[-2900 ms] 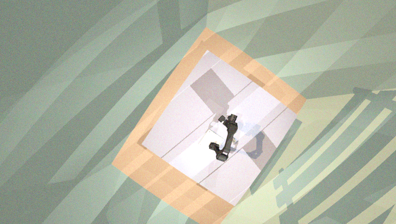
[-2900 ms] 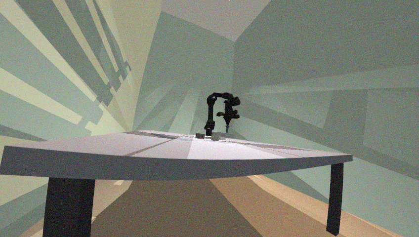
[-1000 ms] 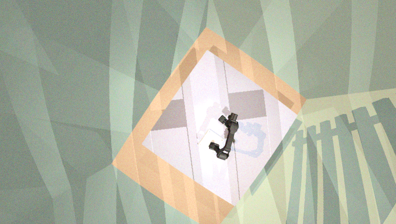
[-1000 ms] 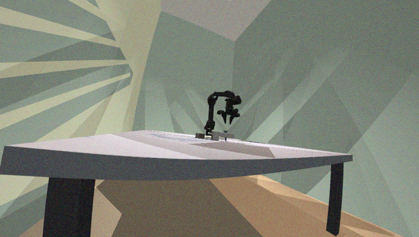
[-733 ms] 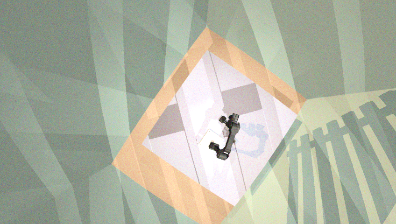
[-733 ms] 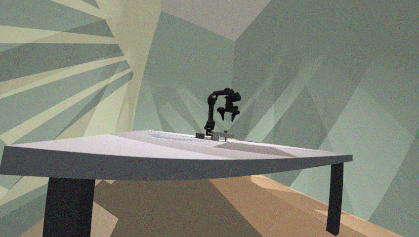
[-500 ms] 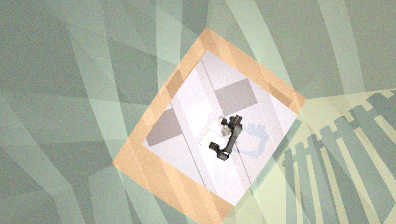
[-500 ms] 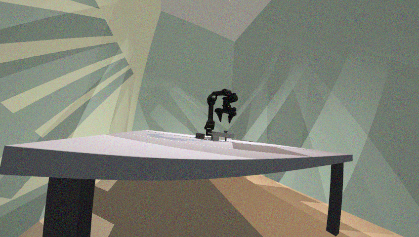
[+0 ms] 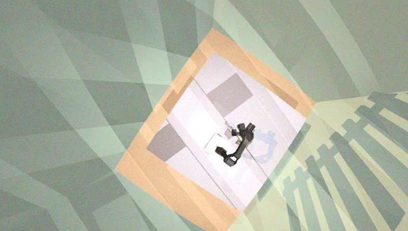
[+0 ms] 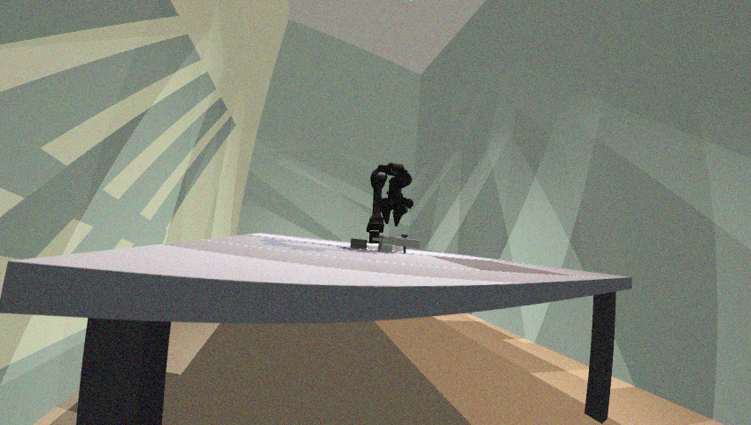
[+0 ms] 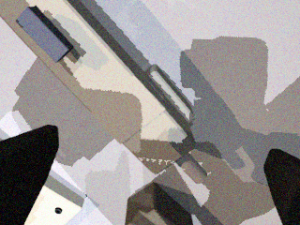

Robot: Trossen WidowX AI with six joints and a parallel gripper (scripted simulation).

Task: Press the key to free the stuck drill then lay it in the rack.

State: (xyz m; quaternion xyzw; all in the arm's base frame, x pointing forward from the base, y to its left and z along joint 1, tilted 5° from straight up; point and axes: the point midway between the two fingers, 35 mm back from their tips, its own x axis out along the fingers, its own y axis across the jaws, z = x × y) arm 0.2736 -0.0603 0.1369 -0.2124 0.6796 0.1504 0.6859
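My gripper tip is now 2 cm past the drill, 1 cm to the left of it and 7 cm above it. From my gripper tip the other things lie so: dark block (12 cm behind, 9 cm to the right, 10 cm below); then key (8 cm to the left, 7 cm below).
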